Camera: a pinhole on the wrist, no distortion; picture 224 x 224 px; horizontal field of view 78.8 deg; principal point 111.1 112.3 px. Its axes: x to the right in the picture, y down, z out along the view. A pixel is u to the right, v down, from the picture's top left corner.
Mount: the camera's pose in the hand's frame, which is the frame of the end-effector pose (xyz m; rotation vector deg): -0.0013 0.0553 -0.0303 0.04 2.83 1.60
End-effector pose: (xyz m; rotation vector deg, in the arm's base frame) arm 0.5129 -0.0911 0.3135 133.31 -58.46 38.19
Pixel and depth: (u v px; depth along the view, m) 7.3 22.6 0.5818
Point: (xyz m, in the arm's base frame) 0.6637 -0.0369 -0.4483
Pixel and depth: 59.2 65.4 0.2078
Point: 0.5279 -0.1574 0.1315
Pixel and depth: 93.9 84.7 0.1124
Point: 0.5016 -0.1565 0.2540
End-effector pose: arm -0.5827 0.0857 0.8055 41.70 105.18 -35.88
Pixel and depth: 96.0 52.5 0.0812
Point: -0.5353 0.0619 0.7911
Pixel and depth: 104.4 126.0 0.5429
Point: -0.1844 -0.2021 0.6213
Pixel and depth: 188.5 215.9 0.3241
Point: -0.2406 0.1317 0.5013
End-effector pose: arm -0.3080 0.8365 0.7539 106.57 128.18 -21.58
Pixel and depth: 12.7 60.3 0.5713
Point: -0.4117 0.2725 0.3554
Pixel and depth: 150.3 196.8 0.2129
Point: -0.1352 0.8727 0.5510
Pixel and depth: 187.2 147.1 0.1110
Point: -0.2363 0.8867 0.6544
